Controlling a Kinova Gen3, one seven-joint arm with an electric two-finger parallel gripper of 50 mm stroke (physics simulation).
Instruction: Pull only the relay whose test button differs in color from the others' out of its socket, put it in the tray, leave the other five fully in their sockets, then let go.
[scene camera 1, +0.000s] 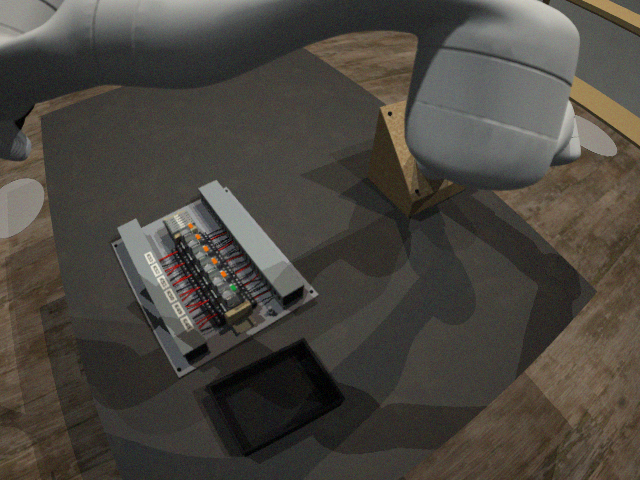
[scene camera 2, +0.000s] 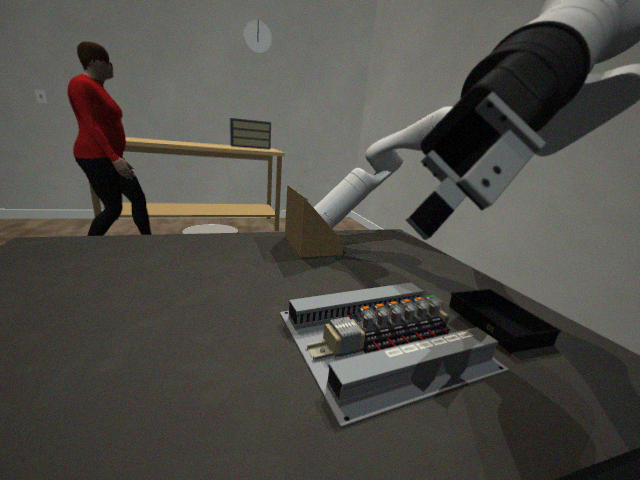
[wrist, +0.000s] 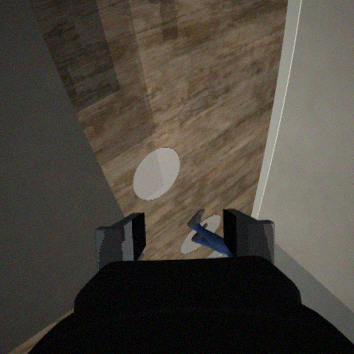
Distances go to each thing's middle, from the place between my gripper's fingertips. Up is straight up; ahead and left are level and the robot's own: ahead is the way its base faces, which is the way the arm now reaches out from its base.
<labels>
Now: the panel plate (scene camera 1: 220, 340) 26 cm behind my hand, 12 cm to the left of it and 30 cm below it.
</labels>
